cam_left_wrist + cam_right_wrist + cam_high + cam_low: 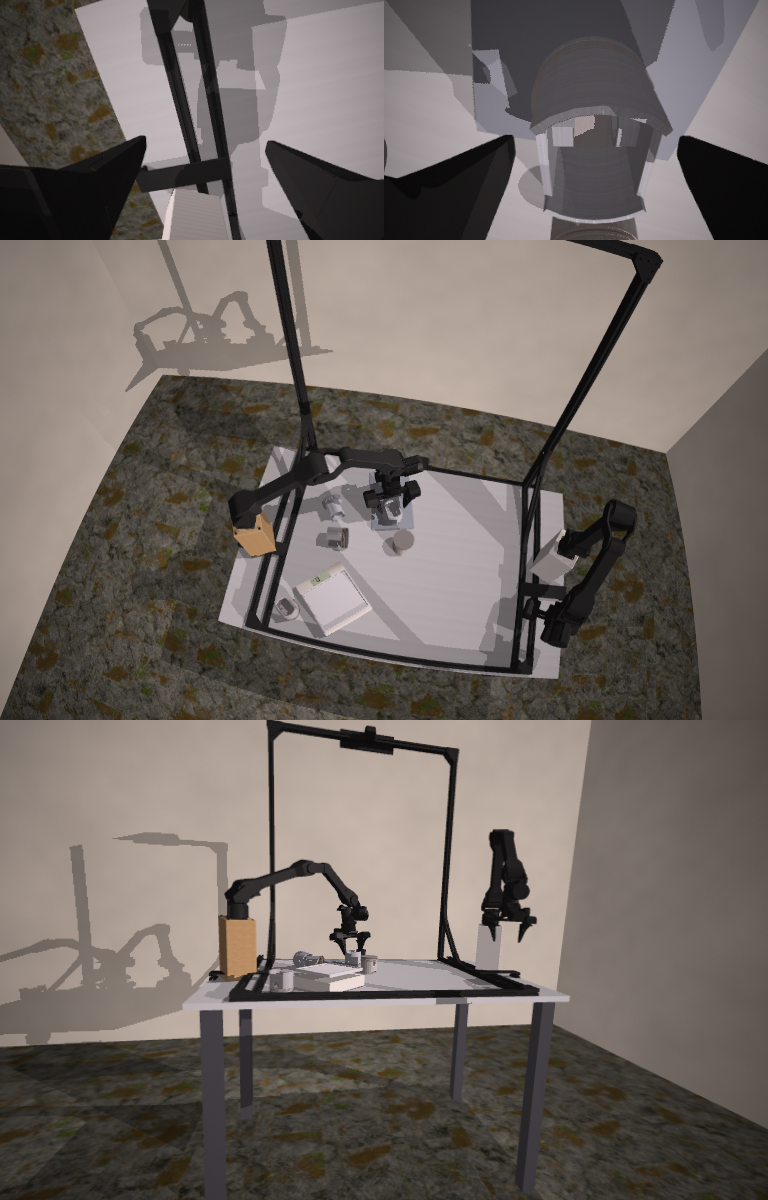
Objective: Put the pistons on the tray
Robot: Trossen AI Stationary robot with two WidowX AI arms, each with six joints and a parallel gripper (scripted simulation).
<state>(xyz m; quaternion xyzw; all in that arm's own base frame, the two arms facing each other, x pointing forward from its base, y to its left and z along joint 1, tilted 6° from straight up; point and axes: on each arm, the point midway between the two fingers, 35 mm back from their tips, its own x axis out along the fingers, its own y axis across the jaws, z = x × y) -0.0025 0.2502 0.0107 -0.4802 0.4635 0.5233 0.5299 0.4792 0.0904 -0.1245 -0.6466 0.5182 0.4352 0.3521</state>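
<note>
Right now the flat steel tray is 90 mm below my right hand, 60 mm behind it and 10 mm to the right of it.
</note>
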